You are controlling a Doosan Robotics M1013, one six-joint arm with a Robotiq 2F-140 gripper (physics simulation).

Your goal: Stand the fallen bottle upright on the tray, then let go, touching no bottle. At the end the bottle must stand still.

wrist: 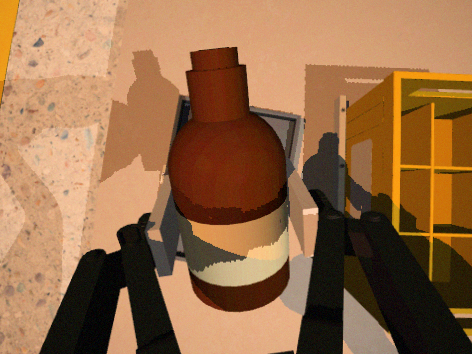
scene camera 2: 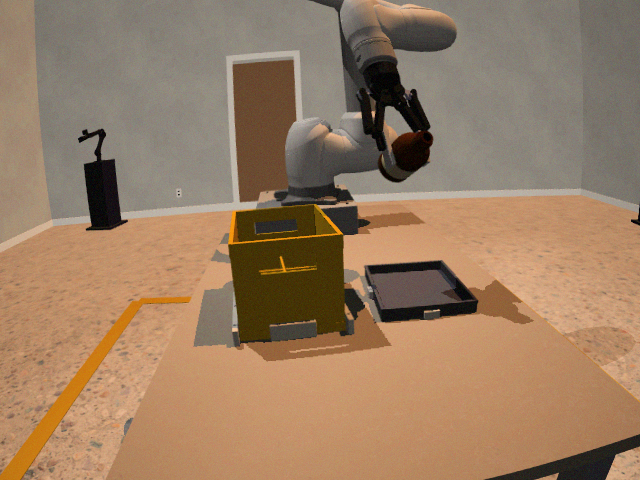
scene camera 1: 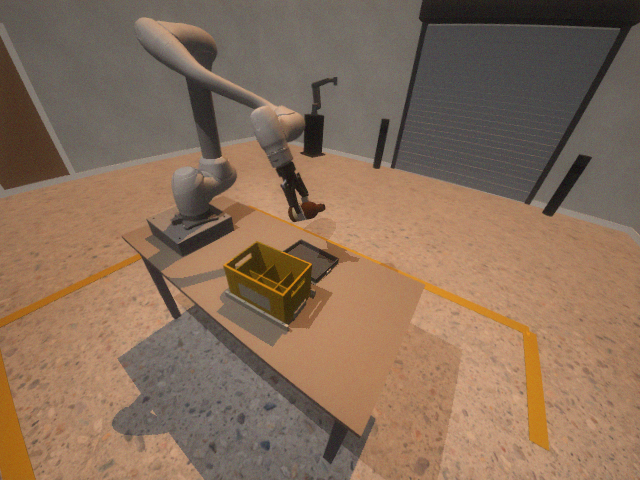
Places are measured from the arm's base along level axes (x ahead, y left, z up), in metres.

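Pixels of known places: gripper, fingertip midpoint: (scene camera 2: 409, 165) (scene camera 1: 306, 215); arm's base, link origin: (scene camera 2: 312, 198) (scene camera 1: 196, 217).
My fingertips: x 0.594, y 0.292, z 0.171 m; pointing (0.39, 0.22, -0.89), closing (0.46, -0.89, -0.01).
Ahead of a thing's pixels: the offset from my fingertips to its top centre. Level surfaces: height alone.
A brown bottle @(dx +0.004, dy +0.001, dz +0.071 m) (scene camera 1: 311, 209) (scene camera 2: 411, 149) (wrist: 227, 165) with a cream label hangs in the air, tilted, well above table height. Its neck points toward scene camera 2 and stands somewhat higher than its base. My gripper (scene camera 1: 299, 210) (scene camera 2: 405, 150) (wrist: 230, 185) is shut on the bottle around the label, one pad on each side. The low dark tray @(dx -0.003, dy +0.016, dz -0.242 m) (scene camera 1: 312, 256) (scene camera 2: 408, 289) (wrist: 296, 137) lies flat on the table below, with no bottle on it. In the wrist view the bottle hides most of the tray.
A yellow crate @(dx +0.068, dy -0.249, dz -0.093 m) (scene camera 1: 290, 304) (scene camera 2: 289, 289) (wrist: 370, 117) with dividers stands beside the tray, between pale rails on the table @(dz -0.268 m) (scene camera 1: 361, 351) (scene camera 2: 387, 403) (wrist: 275, 30). Its walls rise well above the tray rim. The arm's base (scene camera 1: 188, 235) stands at the table's far end.
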